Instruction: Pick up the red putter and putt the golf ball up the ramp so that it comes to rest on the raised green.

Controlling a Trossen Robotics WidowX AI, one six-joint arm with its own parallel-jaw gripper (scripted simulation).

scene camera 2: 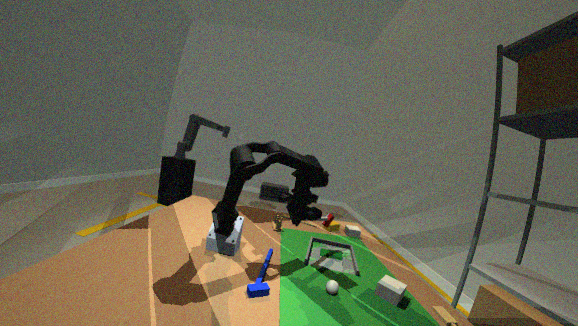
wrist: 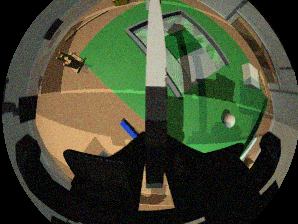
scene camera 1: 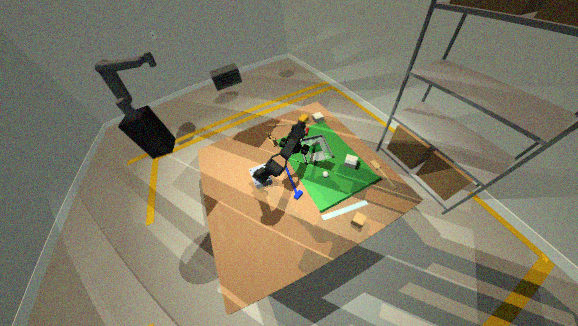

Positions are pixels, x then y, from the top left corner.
Labels:
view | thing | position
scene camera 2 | my gripper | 295, 225
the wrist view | my gripper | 152, 135
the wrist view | green mat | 196, 118
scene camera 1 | green mat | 342, 180

